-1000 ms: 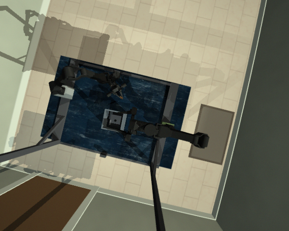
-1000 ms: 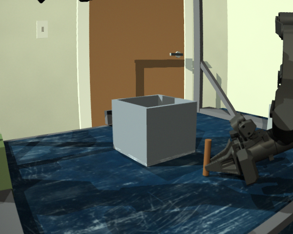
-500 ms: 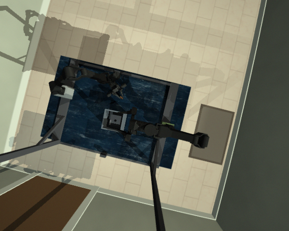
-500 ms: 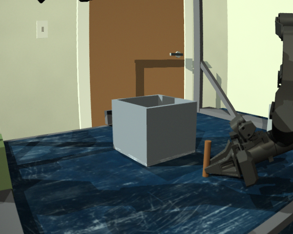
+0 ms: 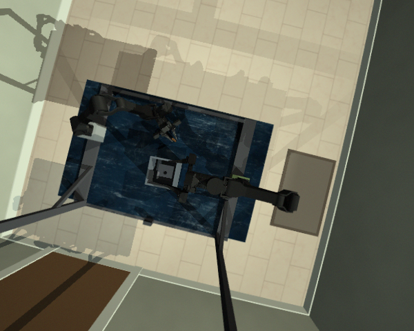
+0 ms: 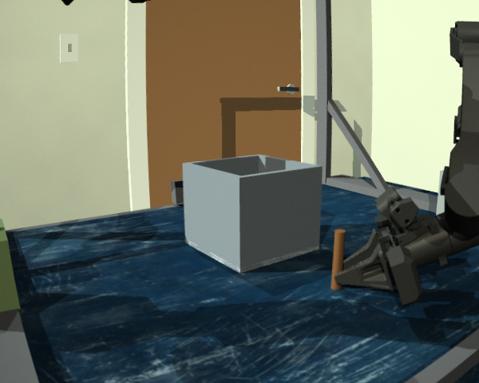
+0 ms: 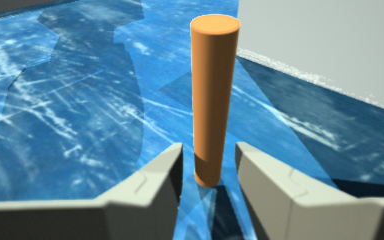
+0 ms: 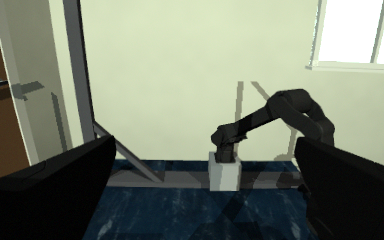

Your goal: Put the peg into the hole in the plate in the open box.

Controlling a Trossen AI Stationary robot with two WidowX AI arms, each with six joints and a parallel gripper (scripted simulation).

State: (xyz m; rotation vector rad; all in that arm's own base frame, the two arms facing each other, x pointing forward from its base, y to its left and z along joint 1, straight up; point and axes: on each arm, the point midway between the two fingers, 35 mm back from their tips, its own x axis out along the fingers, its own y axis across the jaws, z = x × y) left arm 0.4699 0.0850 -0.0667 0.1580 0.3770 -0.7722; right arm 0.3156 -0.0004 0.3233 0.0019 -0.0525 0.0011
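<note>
Right now the orange peg is 20 mm to the right of my left hand, 20 mm behind it and 10 mm above it. Round my left hand: grey plate (220 mm behind, 40 mm to the right, 10 mm above).
My right gripper is now 160 mm short of the orange peg, 140 mm to the right of it and 390 mm above it. Round my right hand: grey plate 40 mm behind, 110 mm to the left, 380 mm below.
</note>
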